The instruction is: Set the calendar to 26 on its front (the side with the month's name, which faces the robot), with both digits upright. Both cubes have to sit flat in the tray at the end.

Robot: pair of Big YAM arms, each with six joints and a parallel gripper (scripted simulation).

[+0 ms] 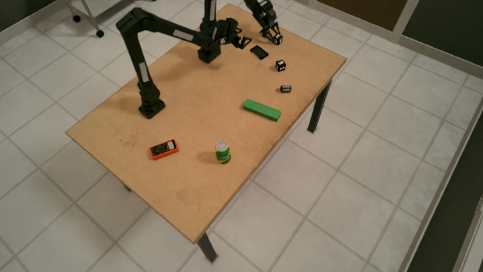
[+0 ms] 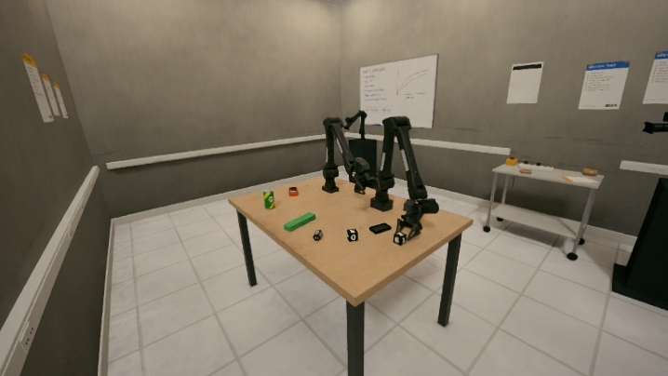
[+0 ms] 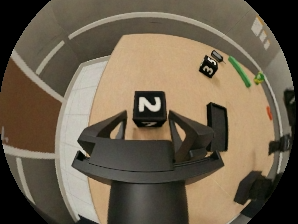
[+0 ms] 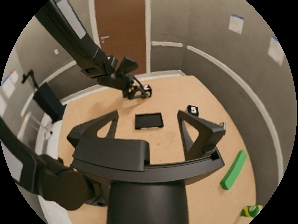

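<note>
Now: left hand 150 mm short of the black calendar cube, 180 mm to the left of it and 10 mm above it.
</note>
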